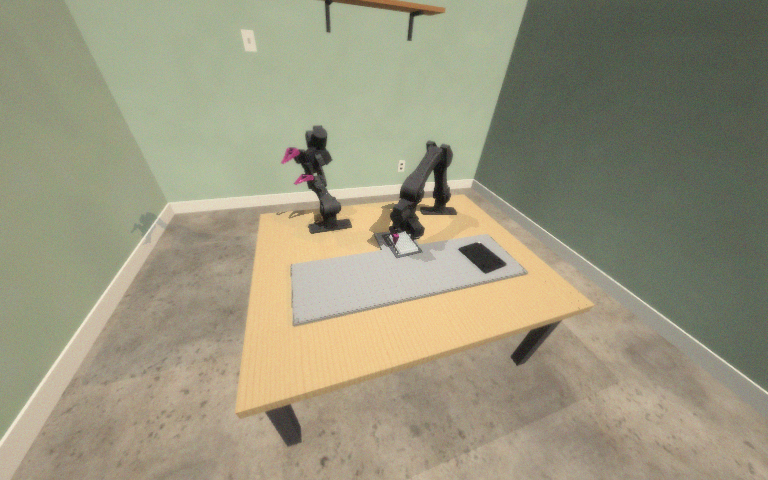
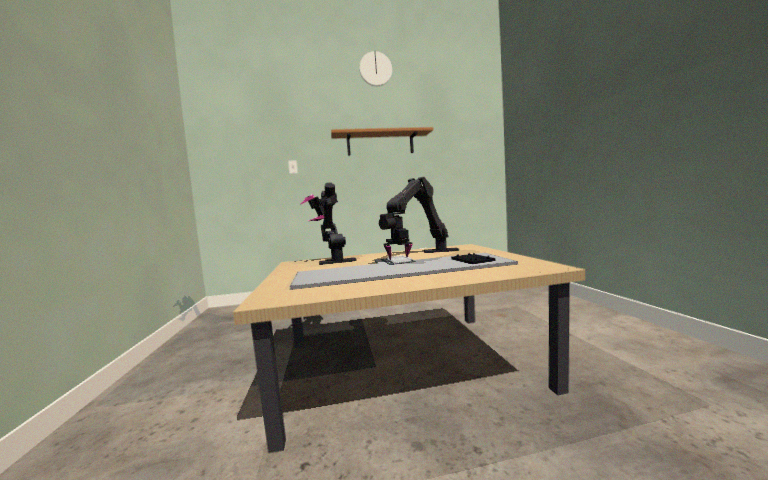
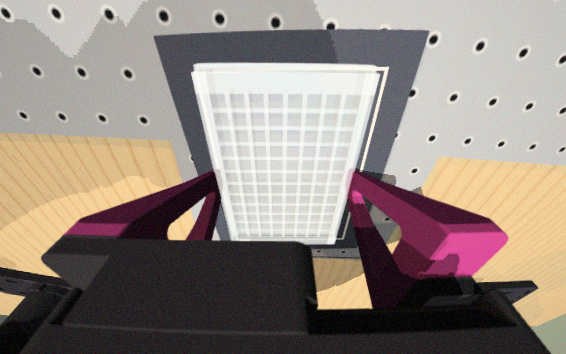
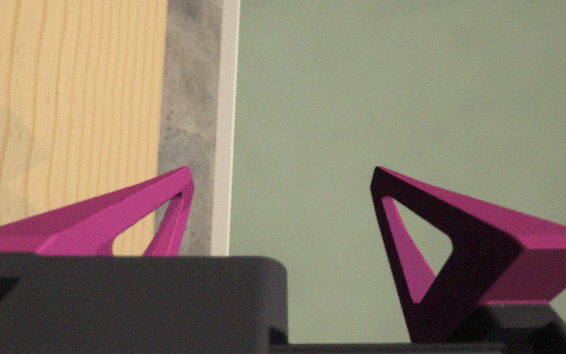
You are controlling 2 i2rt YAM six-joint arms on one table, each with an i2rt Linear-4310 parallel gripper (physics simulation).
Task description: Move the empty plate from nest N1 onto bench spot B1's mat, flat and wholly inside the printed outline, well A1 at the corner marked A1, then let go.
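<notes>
The clear multiwell plate lies flat on a dark grey pad at the back edge of the bench board. A thin pale printed line on the pad shows along the plate's right side. My left gripper is down over the plate, with its magenta fingers against the two long sides near the plate's near end. My right gripper is open and empty, raised high beside its base.
A grey perforated bench board lies across the wooden table. A black rectangular tray-like pad sits at the board's right end. The arm bases stand behind the board.
</notes>
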